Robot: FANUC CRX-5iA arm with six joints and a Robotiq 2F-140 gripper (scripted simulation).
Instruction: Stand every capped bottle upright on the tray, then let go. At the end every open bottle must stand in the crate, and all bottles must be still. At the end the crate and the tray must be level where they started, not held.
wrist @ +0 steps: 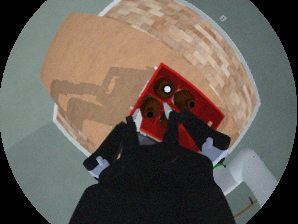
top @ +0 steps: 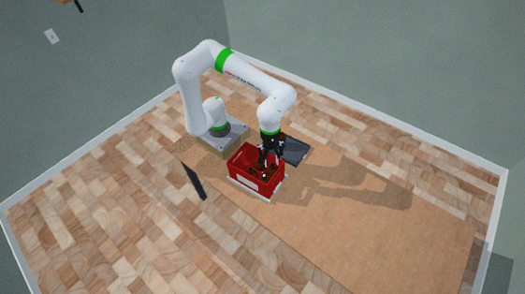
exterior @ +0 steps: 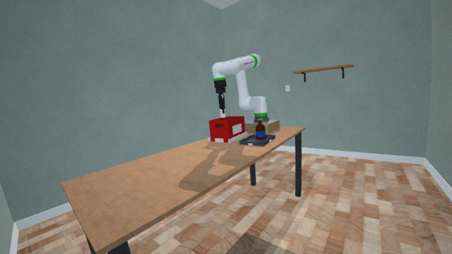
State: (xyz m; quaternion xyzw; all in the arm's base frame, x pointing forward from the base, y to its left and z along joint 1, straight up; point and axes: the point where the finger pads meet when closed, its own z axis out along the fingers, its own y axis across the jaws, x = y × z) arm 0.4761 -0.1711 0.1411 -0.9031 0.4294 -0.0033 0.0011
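Now: hand 9 cm past the crate, 1 cm to the left of it and 14 cm above it. Also, from my hand: dark tray: 2 cm behind, 27 cm to the left, 21 cm below; then capped brown bottle: 8 cm behind, 28 cm to the left, 14 cm below.
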